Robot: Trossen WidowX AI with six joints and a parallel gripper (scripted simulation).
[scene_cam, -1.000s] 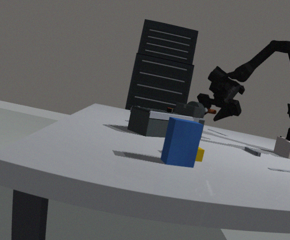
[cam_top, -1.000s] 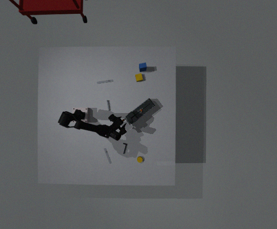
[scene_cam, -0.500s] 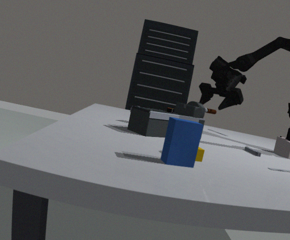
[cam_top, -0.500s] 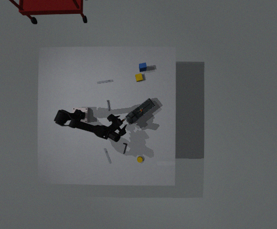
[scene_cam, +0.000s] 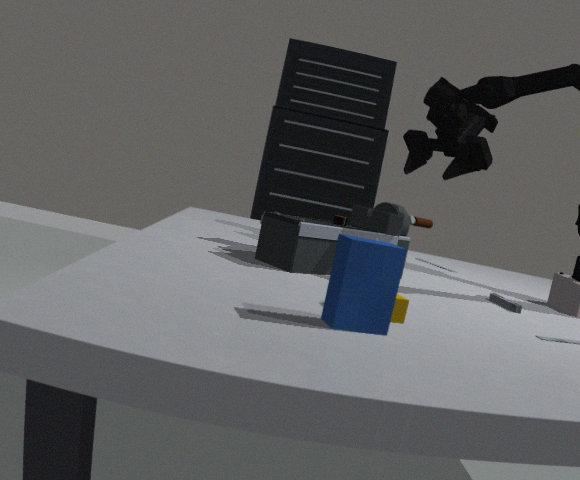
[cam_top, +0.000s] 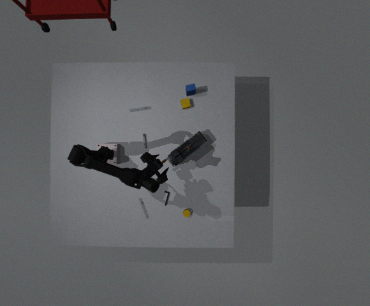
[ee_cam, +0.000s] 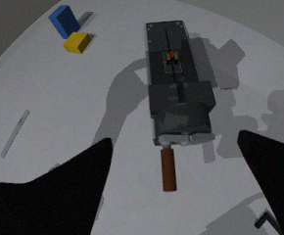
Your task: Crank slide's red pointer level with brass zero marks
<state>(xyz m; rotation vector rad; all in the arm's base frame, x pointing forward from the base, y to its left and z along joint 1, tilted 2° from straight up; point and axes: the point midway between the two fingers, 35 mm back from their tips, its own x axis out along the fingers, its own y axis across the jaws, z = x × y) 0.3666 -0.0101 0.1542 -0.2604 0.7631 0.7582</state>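
Right now the brown crank handle is 9 cm below my gripper tip, 2 cm behind it and 1 cm to the right of it. Also, from my gripper tip: red pointer 14 cm ahead, 11 cm below, 10 cm to the left; then black hex key 24 cm to the right, 19 cm below, 3 cm ahead; then yellow block 40 cm to the left, 18 cm below, 7 cm ahead.
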